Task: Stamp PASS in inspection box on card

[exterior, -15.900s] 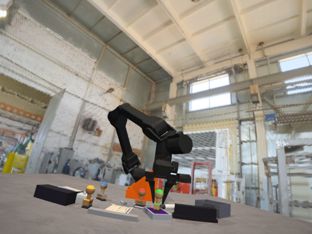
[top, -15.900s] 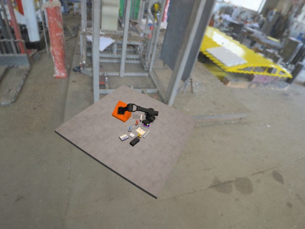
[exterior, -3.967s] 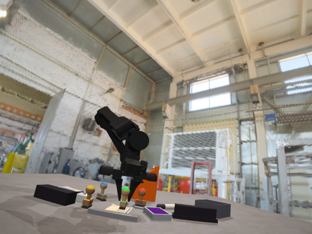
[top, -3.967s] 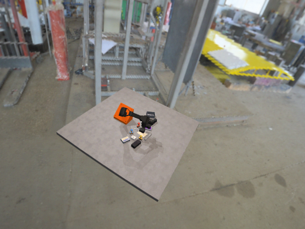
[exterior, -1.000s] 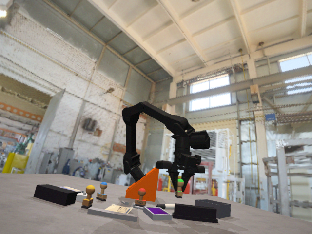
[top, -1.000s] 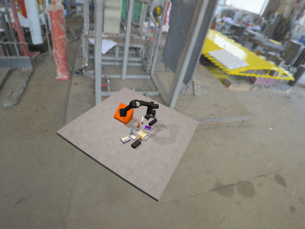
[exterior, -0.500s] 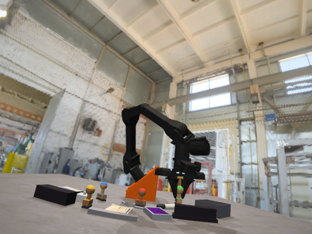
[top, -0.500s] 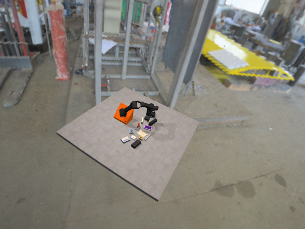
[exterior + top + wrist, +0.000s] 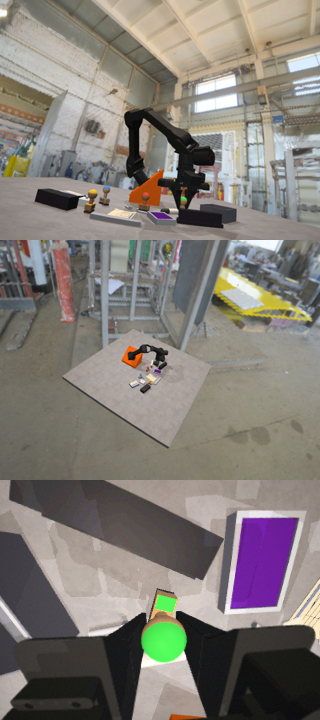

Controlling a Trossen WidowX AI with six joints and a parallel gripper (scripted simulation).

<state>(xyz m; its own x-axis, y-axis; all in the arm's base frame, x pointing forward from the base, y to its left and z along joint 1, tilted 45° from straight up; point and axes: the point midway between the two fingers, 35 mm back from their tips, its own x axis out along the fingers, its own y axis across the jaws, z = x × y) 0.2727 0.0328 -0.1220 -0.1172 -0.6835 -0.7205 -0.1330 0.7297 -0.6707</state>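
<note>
Now: the green-knobbed stamp right at my gripper tip. From my gripper tip the other things lie so: red-knobbed stamp 130 mm to the right, 60 mm behind, 10 mm below; then purple ink pad 90 mm to the right, 50 mm ahead, 20 mm below; then marker 60 mm behind, 20 mm to the right, 20 mm below.
</note>
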